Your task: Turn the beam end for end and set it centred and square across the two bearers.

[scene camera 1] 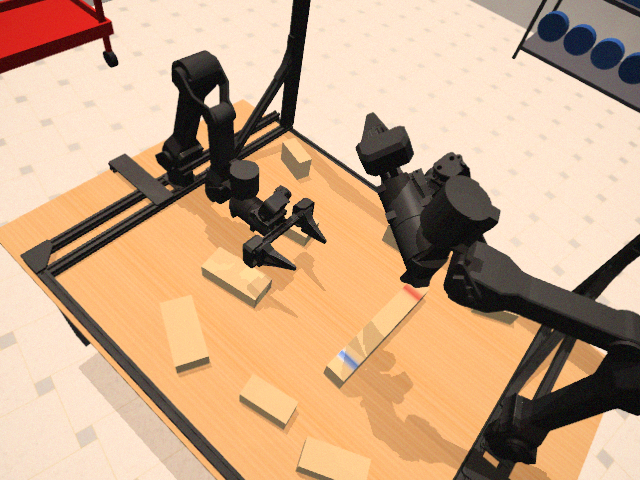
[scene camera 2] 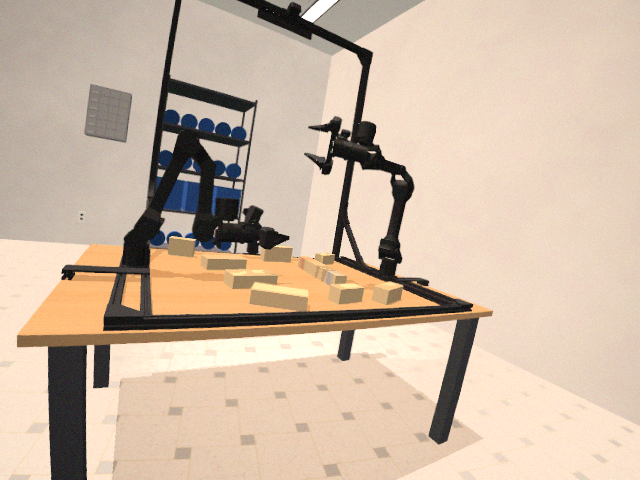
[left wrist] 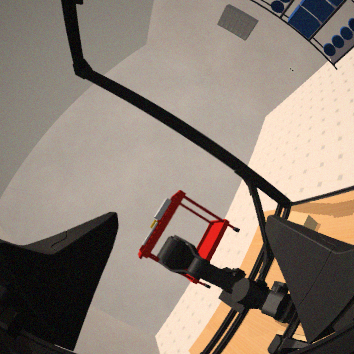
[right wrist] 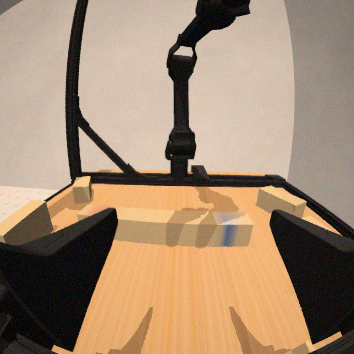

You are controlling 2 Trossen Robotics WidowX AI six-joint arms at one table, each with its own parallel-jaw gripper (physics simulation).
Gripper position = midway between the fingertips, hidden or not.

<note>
The left gripper (scene camera 1: 377,134) is open and holds nothing. The right gripper (scene camera 1: 311,255) is open, holding nothing. Also in view: a beam (scene camera 1: 357,351).
The beam also shows in scene camera 2 (scene camera 2: 328,275) and in the right wrist view (right wrist: 155,226). The left gripper also shows in scene camera 2 (scene camera 2: 306,140) and in the left wrist view (left wrist: 194,222). The right gripper is seen too in scene camera 2 (scene camera 2: 283,235) and in the right wrist view (right wrist: 196,217). The left wrist view does not show the beam: it is out of frame.
</note>
